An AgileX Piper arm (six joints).
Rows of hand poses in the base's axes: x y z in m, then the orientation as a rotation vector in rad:
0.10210 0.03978 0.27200 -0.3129 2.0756 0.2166
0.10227 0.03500 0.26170 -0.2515 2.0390 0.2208
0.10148 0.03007 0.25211 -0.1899 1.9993 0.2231
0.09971 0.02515 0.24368 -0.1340 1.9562 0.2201
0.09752 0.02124 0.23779 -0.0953 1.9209 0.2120
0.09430 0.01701 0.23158 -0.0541 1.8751 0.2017
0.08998 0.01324 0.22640 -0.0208 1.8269 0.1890
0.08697 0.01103 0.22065 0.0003 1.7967 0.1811
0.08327 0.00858 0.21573 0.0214 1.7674 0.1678
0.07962 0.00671 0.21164 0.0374 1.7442 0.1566
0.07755 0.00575 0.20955 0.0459 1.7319 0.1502
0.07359 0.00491 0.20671 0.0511 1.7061 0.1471
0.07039 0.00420 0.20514 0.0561 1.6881 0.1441
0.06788 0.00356 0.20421 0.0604 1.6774 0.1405
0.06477 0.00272 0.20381 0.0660 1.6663 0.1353
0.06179 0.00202 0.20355 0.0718 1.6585 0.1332
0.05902 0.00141 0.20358 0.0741 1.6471 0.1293
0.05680 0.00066 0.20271 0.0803 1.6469 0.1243
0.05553 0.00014 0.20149 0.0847 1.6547 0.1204
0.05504 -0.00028 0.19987 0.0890 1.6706 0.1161
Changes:
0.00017 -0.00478 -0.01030 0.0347 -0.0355 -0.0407
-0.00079 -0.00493 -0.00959 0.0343 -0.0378 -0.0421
-0.00177 -0.00492 -0.00843 0.0289 -0.0411 -0.0410
-0.00219 -0.00391 -0.00589 0.0166 -0.0340 -0.0316
-0.00322 -0.00423 -0.00621 0.0176 -0.0440 -0.0350
-0.00432 -0.00377 -0.00518 0.0124 -0.0467 -0.0313
-0.00301 -0.00221 -0.00575 0.0080 -0.0290 -0.0199
-0.00370 -0.00245 -0.00492 0.0044 -0.0282 -0.0230
-0.00365 -0.00187 -0.00409 0.0026 -0.0223 -0.0182
-0.00207 -0.00096 -0.00209 0.0011 -0.0118 -0.0100
-0.00396 -0.00084 -0.00284 0.0021 -0.0254 -0.0067
-0.00320 -0.00071 -0.00157 0.0017 -0.0176 -0.0061
-0.00251 -0.00064 -0.00093 0.0006 -0.0104 -0.0056
-0.00311 -0.00084 -0.00040 0.0003 -0.0107 -0.0074
-0.00298 -0.00070 -0.00026 0.0024 -0.0074 -0.0055
-0.00277 -0.00061 0.00003 -0.0008 -0.0112 -0.0045
-0.00222 -0.00075 -0.00087 0.0005 0.0002 -0.0071
-0.00127 -0.00052 -0.00122 -0.0001 0.0081 -0.0047
-0.00049 -0.00042 -0.00162 -0.0007 0.0162 -0.0044

